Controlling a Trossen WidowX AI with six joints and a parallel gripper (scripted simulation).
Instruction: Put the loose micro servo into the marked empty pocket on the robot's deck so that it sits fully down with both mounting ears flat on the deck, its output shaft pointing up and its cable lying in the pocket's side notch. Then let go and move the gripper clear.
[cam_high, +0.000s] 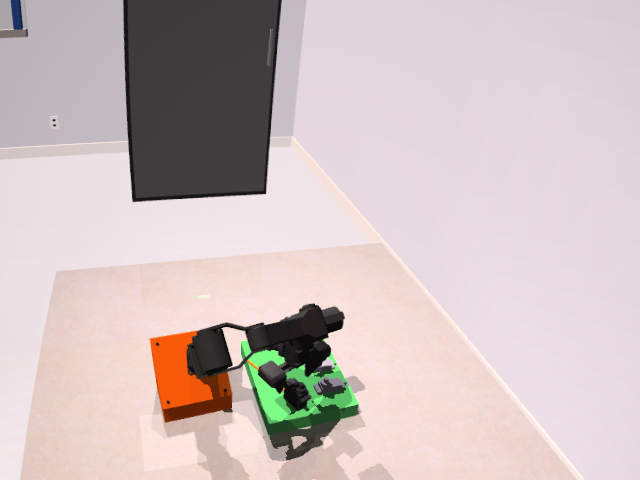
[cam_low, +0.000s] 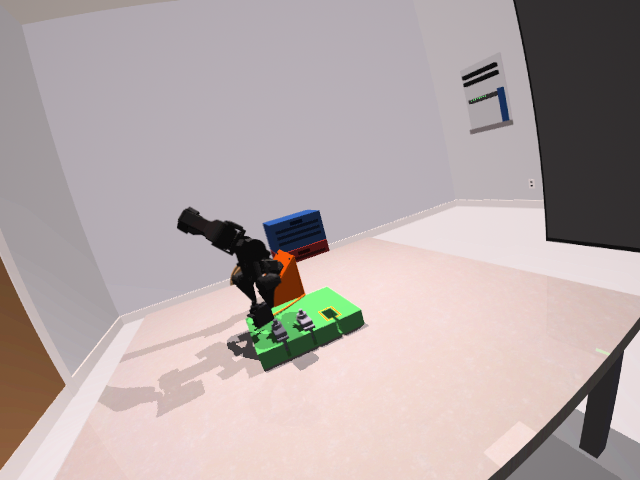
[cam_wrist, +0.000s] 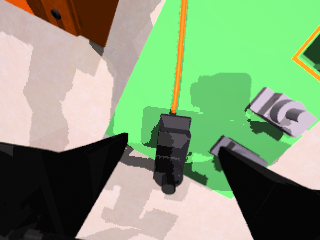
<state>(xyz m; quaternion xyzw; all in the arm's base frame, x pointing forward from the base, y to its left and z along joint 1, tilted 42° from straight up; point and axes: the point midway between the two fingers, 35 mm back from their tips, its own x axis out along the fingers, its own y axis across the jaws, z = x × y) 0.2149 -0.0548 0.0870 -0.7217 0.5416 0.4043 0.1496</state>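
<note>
The green deck lies 80 mm to the left of my gripper tip and 80 mm below it.
</note>
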